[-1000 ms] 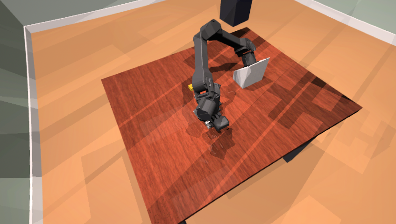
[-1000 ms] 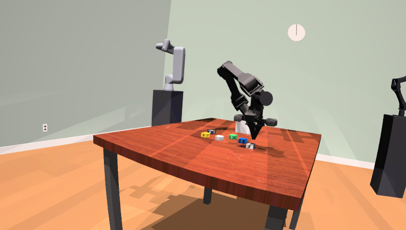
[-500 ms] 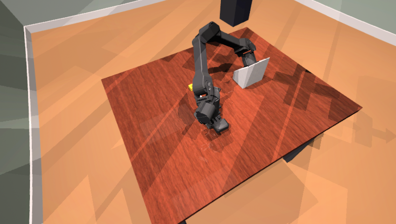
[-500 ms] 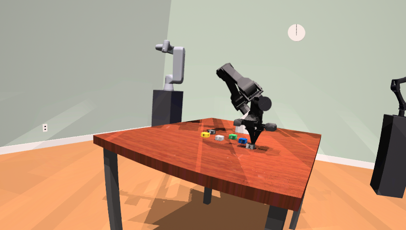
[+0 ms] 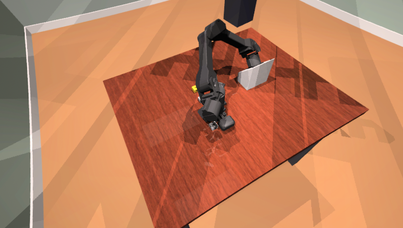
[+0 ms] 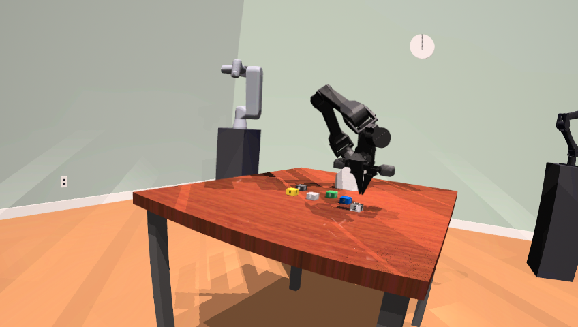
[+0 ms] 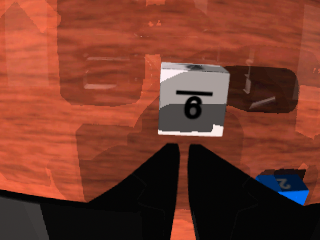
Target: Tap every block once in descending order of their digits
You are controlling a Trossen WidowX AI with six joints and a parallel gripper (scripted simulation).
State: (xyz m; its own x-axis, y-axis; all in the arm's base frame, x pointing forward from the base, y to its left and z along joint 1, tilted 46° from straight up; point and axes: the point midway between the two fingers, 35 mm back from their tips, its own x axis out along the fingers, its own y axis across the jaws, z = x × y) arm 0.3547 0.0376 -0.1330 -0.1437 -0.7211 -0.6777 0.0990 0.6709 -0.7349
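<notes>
Now: the white block 4 cm below my gripper tip, 1 cm to the right of it and 1 cm ahead of it. The rest, counted from my gripper tip: light grey 7 block (18 cm to the right, 5 cm behind, 4 cm below); then green 3 block (13 cm to the right, 12 cm behind, 4 cm below); then blue 2 block (7 cm behind, 6 cm to the right, 4 cm below).
</notes>
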